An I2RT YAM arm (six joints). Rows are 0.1 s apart.
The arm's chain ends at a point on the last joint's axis. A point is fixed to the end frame.
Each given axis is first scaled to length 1.
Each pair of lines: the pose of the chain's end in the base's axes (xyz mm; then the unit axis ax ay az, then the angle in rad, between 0 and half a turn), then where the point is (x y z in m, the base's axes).
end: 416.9 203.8 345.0 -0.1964 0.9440 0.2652 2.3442
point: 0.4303 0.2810 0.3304
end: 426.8 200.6 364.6 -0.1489 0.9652 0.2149 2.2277
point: 0.4527 0.2744 0.3494
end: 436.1 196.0 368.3 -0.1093 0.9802 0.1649 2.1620
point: 0.4712 0.2656 0.3517
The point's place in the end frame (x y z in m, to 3 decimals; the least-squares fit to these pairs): -0.007 0.052 0.060
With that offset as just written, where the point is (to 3 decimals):
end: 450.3 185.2 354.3 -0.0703 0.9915 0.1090 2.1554
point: 0.493 0.250 0.334
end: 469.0 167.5 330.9 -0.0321 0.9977 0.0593 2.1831
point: 0.517 0.226 0.306
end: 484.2 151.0 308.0 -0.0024 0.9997 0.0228 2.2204
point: 0.535 0.205 0.279
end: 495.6 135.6 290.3 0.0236 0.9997 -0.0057 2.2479
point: 0.549 0.186 0.259
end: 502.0 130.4 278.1 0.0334 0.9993 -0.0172 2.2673
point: 0.556 0.179 0.245
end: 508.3 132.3 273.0 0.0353 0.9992 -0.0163 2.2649
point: 0.562 0.181 0.240
